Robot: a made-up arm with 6 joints. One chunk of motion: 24 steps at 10 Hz.
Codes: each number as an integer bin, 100 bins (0 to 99) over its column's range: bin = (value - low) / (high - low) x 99, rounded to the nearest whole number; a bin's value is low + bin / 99 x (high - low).
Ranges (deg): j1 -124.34..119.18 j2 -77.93..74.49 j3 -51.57..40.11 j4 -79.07..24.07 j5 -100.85..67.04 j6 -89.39..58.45
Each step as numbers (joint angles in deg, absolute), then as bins.
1 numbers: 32.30 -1.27 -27.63 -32.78 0.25 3.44
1 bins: 64 50 26 44 60 62
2 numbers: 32.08 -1.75 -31.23 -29.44 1.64 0.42
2 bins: 64 49 22 48 60 60
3 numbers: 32.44 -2.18 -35.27 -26.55 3.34 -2.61
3 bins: 64 49 18 50 61 58
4 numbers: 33.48 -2.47 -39.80 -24.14 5.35 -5.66
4 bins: 64 49 13 53 63 56
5 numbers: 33.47 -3.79 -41.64 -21.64 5.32 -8.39
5 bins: 64 48 11 55 63 54
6 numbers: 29.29 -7.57 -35.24 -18.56 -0.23 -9.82
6 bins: 62 46 18 58 59 53
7 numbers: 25.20 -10.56 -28.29 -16.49 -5.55 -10.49
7 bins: 61 44 25 60 56 53
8 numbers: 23.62 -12.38 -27.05 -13.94 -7.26 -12.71
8 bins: 60 43 26 63 55 51
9 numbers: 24.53 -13.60 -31.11 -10.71 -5.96 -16.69
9 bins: 61 42 22 66 56 49
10 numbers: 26.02 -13.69 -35.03 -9.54 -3.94 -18.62
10 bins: 61 42 18 67 57 47
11 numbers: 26.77 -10.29 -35.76 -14.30 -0.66 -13.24
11 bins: 61 44 17 62 59 51
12 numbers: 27.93 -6.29 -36.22 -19.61 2.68 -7.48
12 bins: 62 47 17 57 61 55
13 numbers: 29.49 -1.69 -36.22 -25.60 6.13 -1.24
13 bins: 63 50 17 51 63 59
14 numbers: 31.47 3.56 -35.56 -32.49 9.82 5.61
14 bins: 63 53 17 45 65 64
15 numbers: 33.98 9.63 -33.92 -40.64 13.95 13.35
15 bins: 64 57 19 37 68 69
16 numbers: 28.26 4.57 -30.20 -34.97 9.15 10.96
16 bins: 62 54 23 42 65 67
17 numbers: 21.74 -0.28 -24.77 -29.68 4.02 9.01
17 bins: 59 50 29 47 62 66
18 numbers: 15.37 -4.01 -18.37 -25.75 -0.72 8.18
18 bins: 57 48 36 51 59 65
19 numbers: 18.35 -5.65 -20.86 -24.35 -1.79 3.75
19 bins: 58 47 33 53 58 62
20 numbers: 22.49 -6.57 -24.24 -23.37 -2.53 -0.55
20 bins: 60 46 30 53 58 59
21 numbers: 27.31 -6.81 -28.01 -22.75 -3.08 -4.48
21 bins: 62 46 25 54 58 57
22 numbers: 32.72 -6.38 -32.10 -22.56 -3.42 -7.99
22 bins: 64 46 21 54 57 55
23 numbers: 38.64 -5.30 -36.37 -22.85 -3.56 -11.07
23 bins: 66 47 16 54 57 52
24 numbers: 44.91 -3.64 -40.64 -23.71 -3.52 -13.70
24 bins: 69 48 12 53 57 51
